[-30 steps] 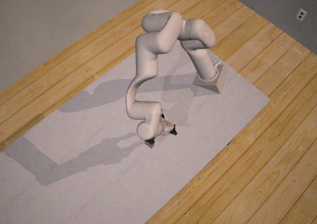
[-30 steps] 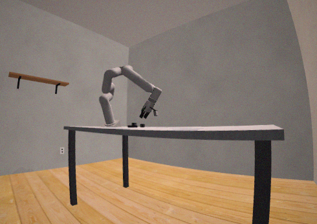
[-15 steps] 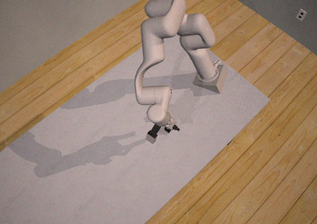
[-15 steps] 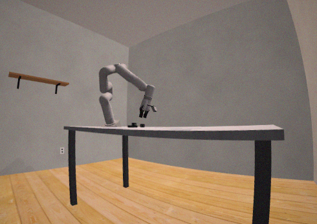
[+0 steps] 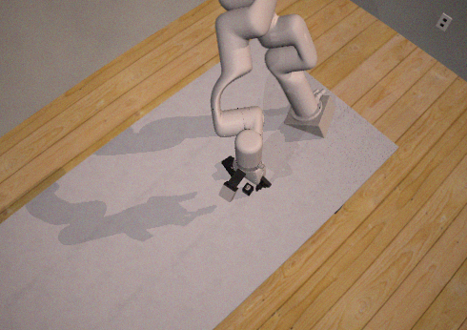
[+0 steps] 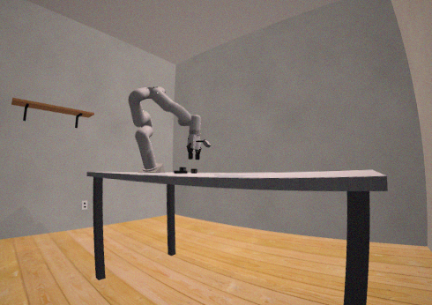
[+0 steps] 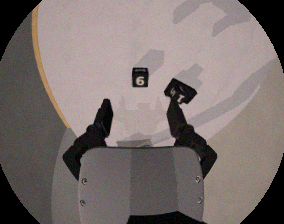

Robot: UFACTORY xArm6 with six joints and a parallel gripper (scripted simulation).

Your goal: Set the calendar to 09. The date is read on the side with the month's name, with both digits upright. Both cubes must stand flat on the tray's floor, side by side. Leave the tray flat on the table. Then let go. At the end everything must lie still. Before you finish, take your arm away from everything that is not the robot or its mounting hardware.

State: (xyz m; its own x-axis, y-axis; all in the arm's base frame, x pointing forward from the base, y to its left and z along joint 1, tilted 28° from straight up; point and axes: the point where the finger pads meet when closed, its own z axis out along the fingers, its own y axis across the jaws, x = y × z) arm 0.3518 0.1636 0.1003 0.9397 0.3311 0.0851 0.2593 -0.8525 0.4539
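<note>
Now: the black date cube 90 mm below my hand. Round my hand: black cube 10 mm behind, 90 mm to the right, 80 mm below.
</note>
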